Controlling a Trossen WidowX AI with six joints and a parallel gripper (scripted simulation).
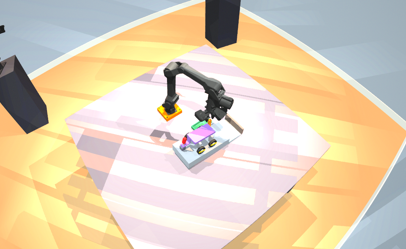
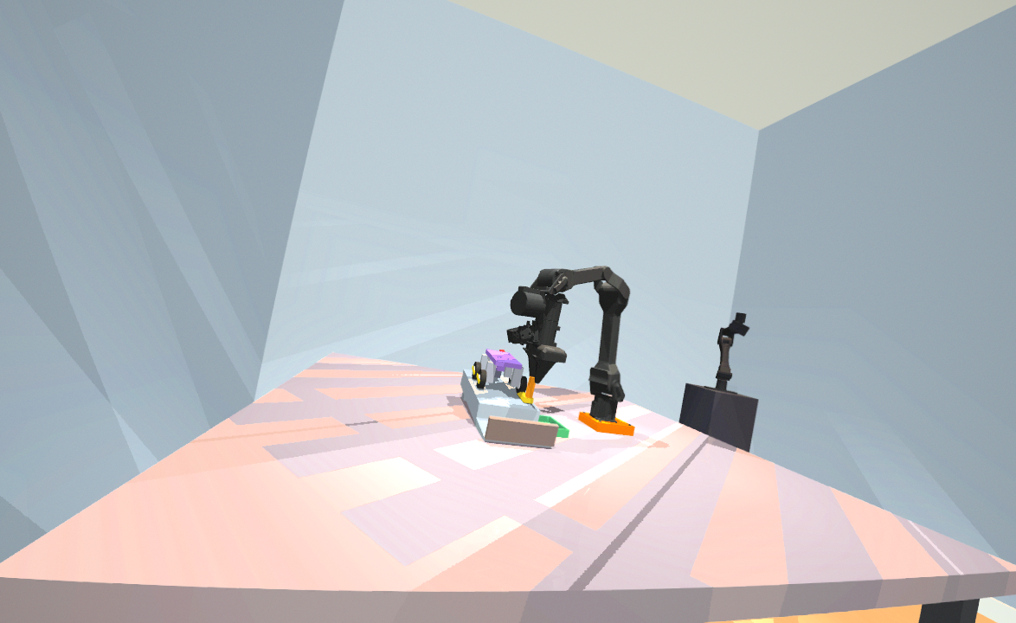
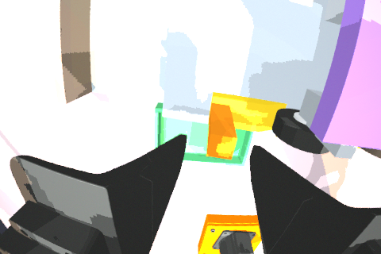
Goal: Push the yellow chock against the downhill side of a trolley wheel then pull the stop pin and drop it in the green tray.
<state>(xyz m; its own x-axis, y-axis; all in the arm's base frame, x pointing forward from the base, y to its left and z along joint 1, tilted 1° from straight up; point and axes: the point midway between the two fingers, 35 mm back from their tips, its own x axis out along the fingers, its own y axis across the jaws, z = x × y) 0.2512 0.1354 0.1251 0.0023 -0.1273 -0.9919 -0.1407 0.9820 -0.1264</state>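
Now: the yellow chock 10 mm ahead of my gripper tip, 20 mm to the right of it and 30 mm below it. Also, from my gripper tip: green tray (50 mm behind, 10 mm to the right, 120 mm below); then purple-decked trolley (80 mm ahead, 100 mm to the right, 10 mm below); then brown end wall (40 mm ahead, 150 mm to the left, 90 mm below).
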